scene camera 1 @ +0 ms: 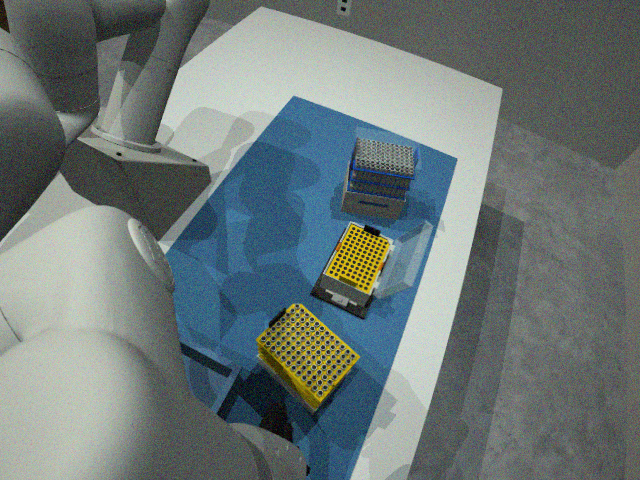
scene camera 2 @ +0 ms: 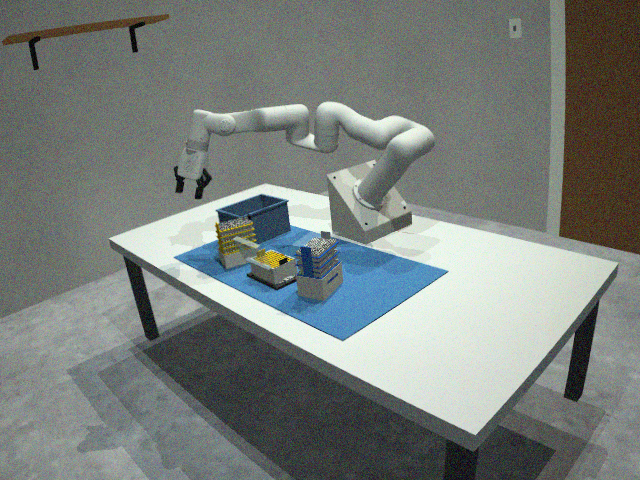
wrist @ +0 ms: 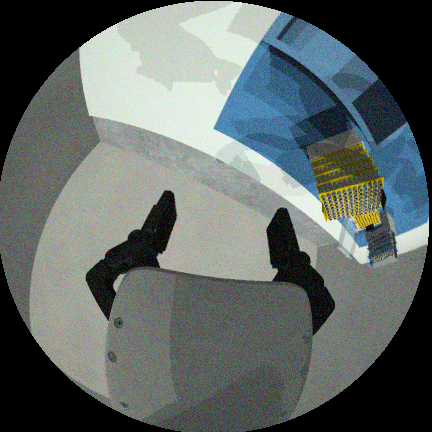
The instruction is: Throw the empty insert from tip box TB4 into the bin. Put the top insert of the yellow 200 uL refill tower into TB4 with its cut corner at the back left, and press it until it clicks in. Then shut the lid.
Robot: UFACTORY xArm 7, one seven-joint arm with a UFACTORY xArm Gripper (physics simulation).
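Tip box TB4 (scene camera 1: 348,294) (scene camera 2: 272,273) stands open with a yellow insert (scene camera 1: 358,256) (scene camera 2: 276,258) (wrist: 366,220) in it; its holes look empty in scene camera 1. Its clear lid (scene camera 1: 405,263) (scene camera 2: 248,243) is tilted open at one side. The yellow refill tower (scene camera 1: 307,351) (scene camera 2: 235,240) (wrist: 350,185) stands near TB4, with several stacked inserts and a tip-filled top one. The blue bin (scene camera 2: 273,222) (wrist: 320,67) stands behind the tower in scene camera 2; the arm hides part of it in scene camera 1. My gripper (scene camera 2: 189,193) (wrist: 224,210) is open and empty, high up and left of the bin in scene camera 2.
A blue-edged refill tower (scene camera 1: 382,170) (scene camera 2: 317,268) (wrist: 381,245) stands on the other side of TB4 from the yellow tower. The blue mat (scene camera 1: 320,124) (scene camera 2: 372,310) lies under the towers and TB4 on the white table (scene camera 1: 413,77) (scene camera 2: 465,335). A shelf (scene camera 2: 87,29) hangs on the wall.
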